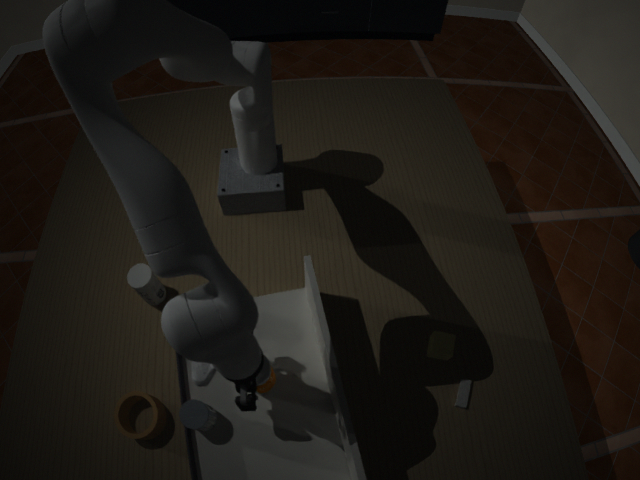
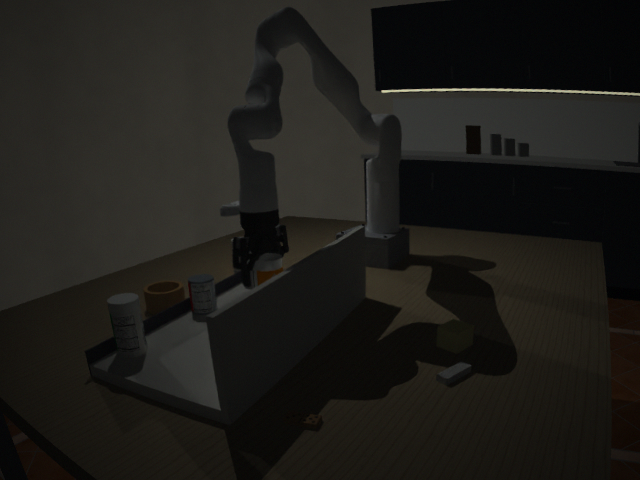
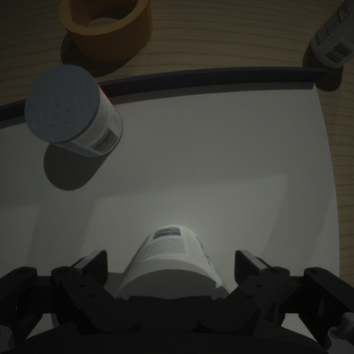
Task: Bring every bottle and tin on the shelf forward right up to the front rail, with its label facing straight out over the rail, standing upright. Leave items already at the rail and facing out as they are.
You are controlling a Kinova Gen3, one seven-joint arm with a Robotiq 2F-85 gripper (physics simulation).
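Frame: origin at the arm's base, x ahead, y left, z up, level; centimetres.
Seen in the pictures: gripper, fingertip midpoint: (image 2: 263, 281); arm's base, origin of the base link: (image 1: 259, 161) (image 2: 383, 230).
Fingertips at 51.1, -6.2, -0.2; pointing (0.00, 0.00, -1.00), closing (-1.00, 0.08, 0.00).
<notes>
Offsets run from my fingertips to a thing's middle, as dx, dy, dz. "spot": to the spot under its first point.
An orange bottle with a white cap @(spot: +2.4, +2.8, +2.1) (image 1: 266, 383) (image 2: 269, 274) (image 3: 172, 281) stands on the white shelf (image 1: 281, 315) (image 2: 173, 369) (image 3: 215, 140), back from the dark front rail @(+10.0, -14.3, -6.0) (image 1: 191, 454) (image 2: 104, 349) (image 3: 210, 77). Its barcode side faces the rail. My gripper (image 1: 247, 401) (image 2: 264, 260) (image 3: 170, 265) is open, pointing down around this bottle, one finger on each side. A grey-lidded tin @(+6.6, -11.2, -2.2) (image 1: 197, 414) (image 2: 202, 295) (image 3: 64, 104) stands upright at the rail, its red part towards it. A white bottle @(+28.7, -10.0, -0.7) (image 2: 127, 324) stands upright by the rail at the shelf's near end; its front is hidden.
A tall back panel (image 1: 321, 330) (image 2: 289, 320) borders the shelf. Beyond the rail stand an orange ring @(+5.4, -24.5, -5.3) (image 1: 123, 417) (image 2: 164, 302) (image 3: 120, 40) and another white bottle @(-22.7, -21.9, -2.9) (image 1: 146, 285) (image 3: 334, 42). Behind the panel lie a yellowish block @(-0.4, +38.8, -5.9) (image 1: 440, 345) (image 2: 454, 336) and a pale bar @(+10.6, +41.4, -7.2) (image 1: 463, 393) (image 2: 453, 373).
</notes>
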